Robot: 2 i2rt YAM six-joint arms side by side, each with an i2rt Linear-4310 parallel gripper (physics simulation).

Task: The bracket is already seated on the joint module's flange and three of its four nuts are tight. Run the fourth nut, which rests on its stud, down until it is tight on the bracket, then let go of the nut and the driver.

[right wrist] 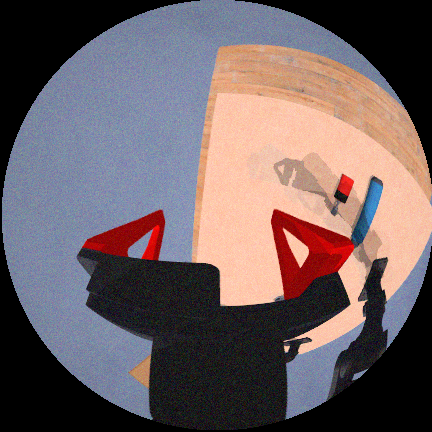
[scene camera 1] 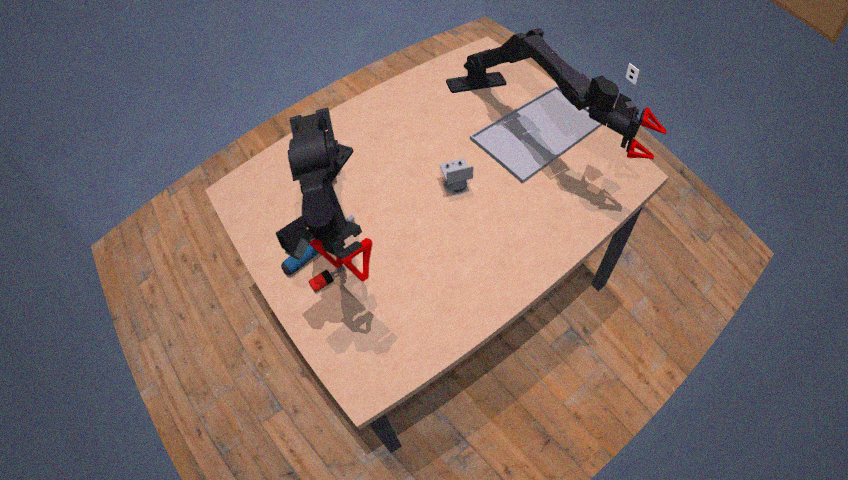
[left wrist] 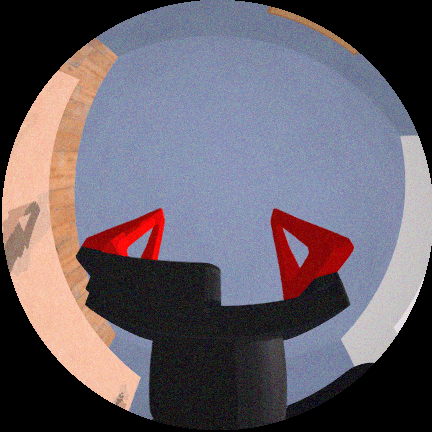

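Where they show: left gripper, fingertip midpoint: (scene camera 1: 659, 145) (left wrist: 217, 214); right gripper, fingertip midpoint: (right wrist: 217, 215) (scene camera 1: 352, 273); left arm's base at its link origin: (right wrist: 296, 341) (scene camera 1: 476, 82); right arm's base at its link origin: (right wrist: 372, 280).
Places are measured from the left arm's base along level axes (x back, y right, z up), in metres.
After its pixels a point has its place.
Note:
The light grey bracket (scene camera 1: 457, 170) @(x -0.450, y 0.214, z 0.109 m) sits on the dark grey joint module (scene camera 1: 457, 186) @(x -0.443, y 0.211, z 0.033 m) mid-table in scene camera 1. Dark spots show on its top; the nuts are too small to judge. A red-handled tool (scene camera 1: 320, 280) @(x -0.621, y 0.613, z 0.032 m) (right wrist: 344, 188) @(x -0.618, y 0.614, z 0.034 m) with a black collar and short metal shaft lies by a blue-handled tool (scene camera 1: 296, 262) @(x -0.555, y 0.667, z 0.035 m) (right wrist: 368, 210) @(x -0.534, y 0.633, z 0.038 m). My right gripper (scene camera 1: 352, 271) @(x -0.761, y 0.522, z 0.270 m) (right wrist: 217, 215) @(x -0.761, y 0.522, z 0.270 m) is open and empty, above the table near these tools. My left gripper (scene camera 1: 658, 144) @(x -0.642, y -0.277, z 0.305 m) (left wrist: 217, 214) @(x -0.642, y -0.277, z 0.305 m) is open and empty, raised near the table's right edge, far from the bracket.
A grey sheet with a dark rim (scene camera 1: 496, 159) @(x -0.360, y 0.067, z 0.009 m) lies right of the bracket on the table (scene camera 1: 416, 297) @(x -0.711, y 0.394, z 0.000 m). The left arm reaches over part of it. A small light grey piece (scene camera 1: 351, 220) @(x -0.460, y 0.502, z 0.020 m) shows beside the right arm, which partly hides it and the blue-handled tool.

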